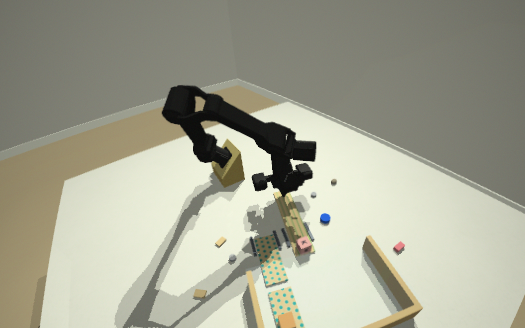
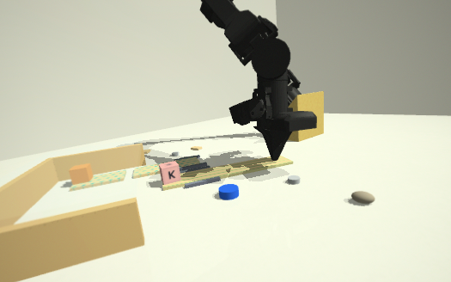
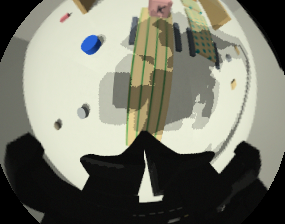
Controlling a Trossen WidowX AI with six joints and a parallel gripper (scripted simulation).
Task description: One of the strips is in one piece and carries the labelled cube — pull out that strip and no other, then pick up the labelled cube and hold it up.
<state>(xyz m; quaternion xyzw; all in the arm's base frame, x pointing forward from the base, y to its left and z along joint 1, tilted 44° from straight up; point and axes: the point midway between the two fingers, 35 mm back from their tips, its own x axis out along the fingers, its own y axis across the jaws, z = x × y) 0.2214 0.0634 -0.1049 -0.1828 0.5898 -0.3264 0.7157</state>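
Now: gripper tip 15 cm short of the blue disc and 6 cm to the right of it. The rest, counted from my gripper tip: tan pebble 3 cm ahead, 19 cm to the left.
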